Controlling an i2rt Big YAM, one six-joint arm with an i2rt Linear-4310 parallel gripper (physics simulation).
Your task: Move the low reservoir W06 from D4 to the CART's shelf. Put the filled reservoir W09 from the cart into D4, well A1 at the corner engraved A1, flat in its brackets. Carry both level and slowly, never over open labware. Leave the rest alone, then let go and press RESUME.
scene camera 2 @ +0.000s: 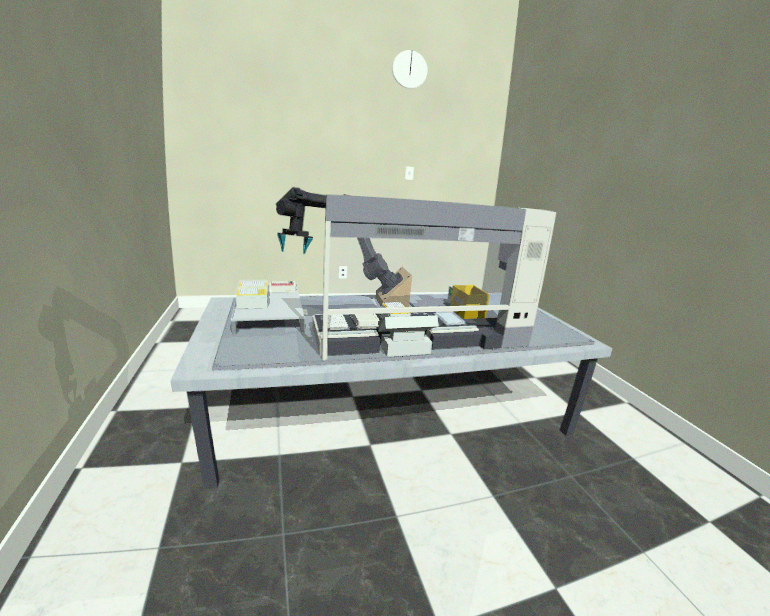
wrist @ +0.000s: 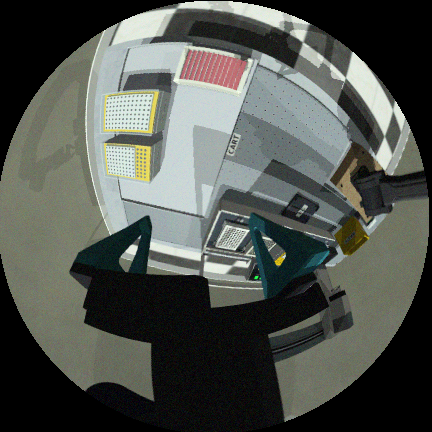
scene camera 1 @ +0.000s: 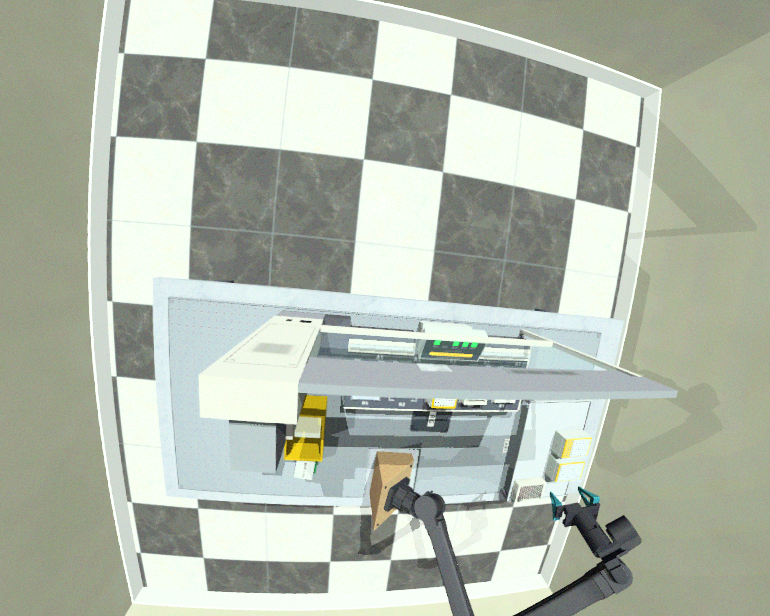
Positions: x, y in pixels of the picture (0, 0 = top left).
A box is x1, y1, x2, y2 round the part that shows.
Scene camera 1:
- my gripper: 564, 490 [549, 486, 600, 537]
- red-filled reservoir: 531, 489 [511, 477, 545, 501], on a cart shelf
